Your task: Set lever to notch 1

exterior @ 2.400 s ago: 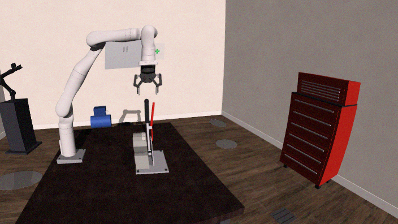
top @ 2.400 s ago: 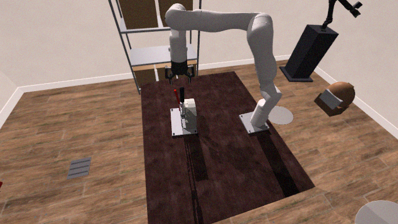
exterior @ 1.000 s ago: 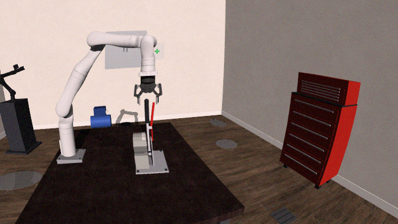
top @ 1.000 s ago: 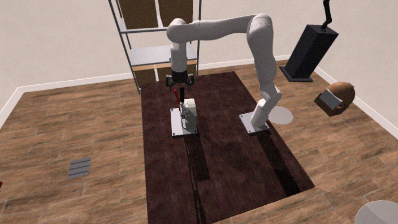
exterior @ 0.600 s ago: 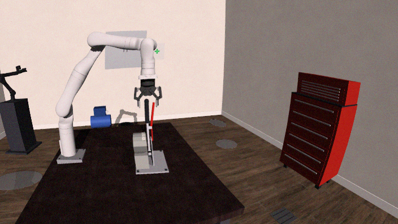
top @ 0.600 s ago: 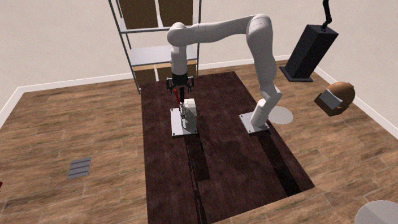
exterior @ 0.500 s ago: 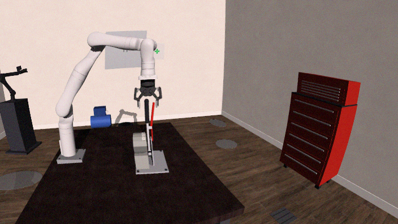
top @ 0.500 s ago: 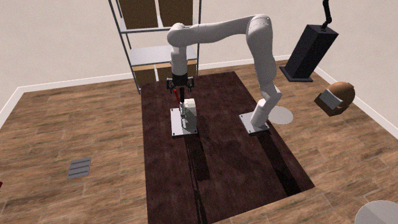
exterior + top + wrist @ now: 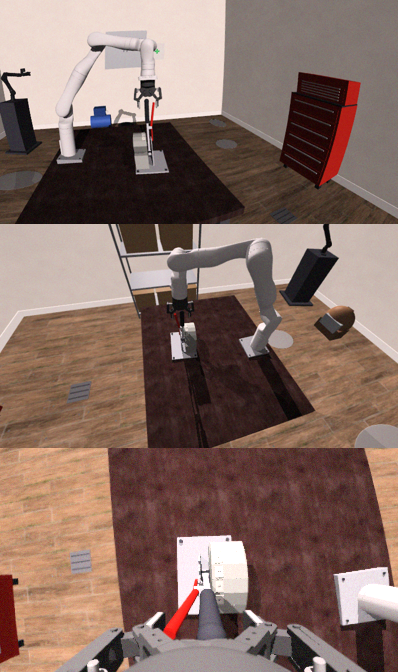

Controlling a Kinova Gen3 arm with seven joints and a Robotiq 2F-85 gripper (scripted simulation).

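The red bar lies 20 mm ahead of my hand, 10 mm to the right of it and 100 mm below it.
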